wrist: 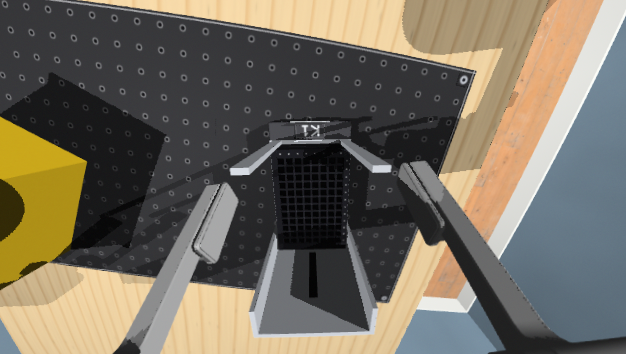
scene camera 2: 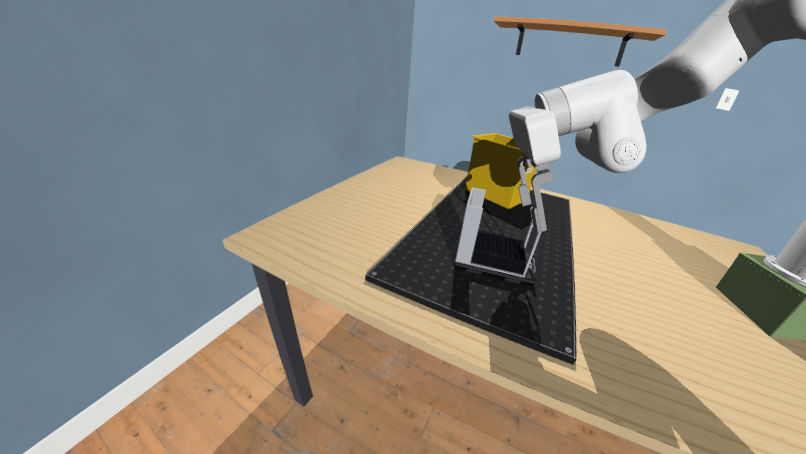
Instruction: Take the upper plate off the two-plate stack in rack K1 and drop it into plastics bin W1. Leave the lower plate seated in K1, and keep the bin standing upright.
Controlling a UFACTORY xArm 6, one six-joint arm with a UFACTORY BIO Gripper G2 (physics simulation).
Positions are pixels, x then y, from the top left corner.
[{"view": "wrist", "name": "my gripper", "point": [313, 182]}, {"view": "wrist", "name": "yellow bin W1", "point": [48, 179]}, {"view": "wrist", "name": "plate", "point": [311, 183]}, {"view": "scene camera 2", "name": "my gripper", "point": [532, 215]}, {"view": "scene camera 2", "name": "yellow bin W1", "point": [493, 167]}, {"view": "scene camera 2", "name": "plate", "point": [490, 247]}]
